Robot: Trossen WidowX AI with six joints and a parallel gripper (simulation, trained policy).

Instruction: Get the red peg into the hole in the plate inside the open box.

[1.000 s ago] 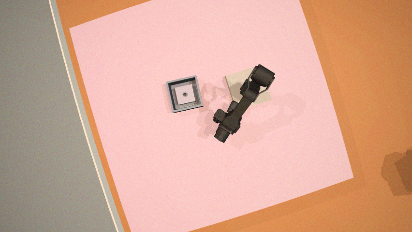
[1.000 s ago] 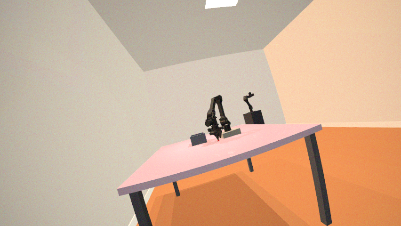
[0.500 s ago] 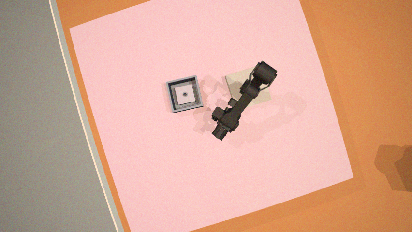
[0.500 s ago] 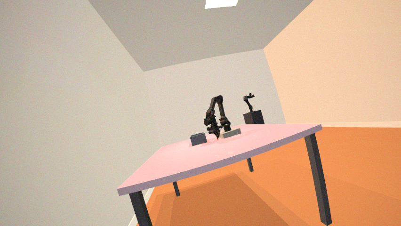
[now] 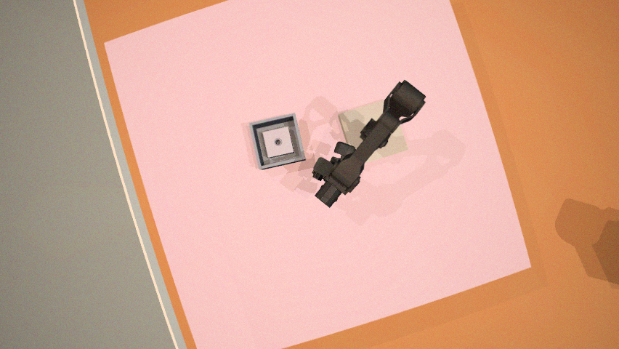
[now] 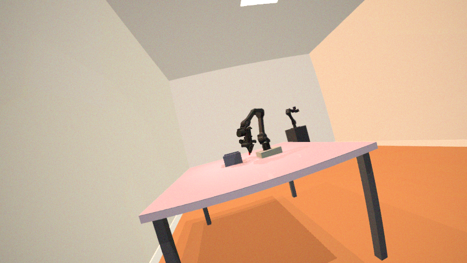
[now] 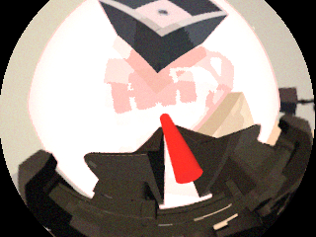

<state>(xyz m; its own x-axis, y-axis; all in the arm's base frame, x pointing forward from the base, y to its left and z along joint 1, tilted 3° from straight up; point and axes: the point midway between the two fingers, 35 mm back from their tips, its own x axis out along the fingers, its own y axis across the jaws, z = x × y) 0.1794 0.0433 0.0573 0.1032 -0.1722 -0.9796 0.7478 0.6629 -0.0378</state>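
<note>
My gripper tip is now 17 cm to the left of the plate, 12 cm short of it and 3 cm above it. The rest, counted from my gripper tip: grey box: 17 cm to the right, 12 cm ahead, 4 cm below; then red peg: 3 cm above.
</note>
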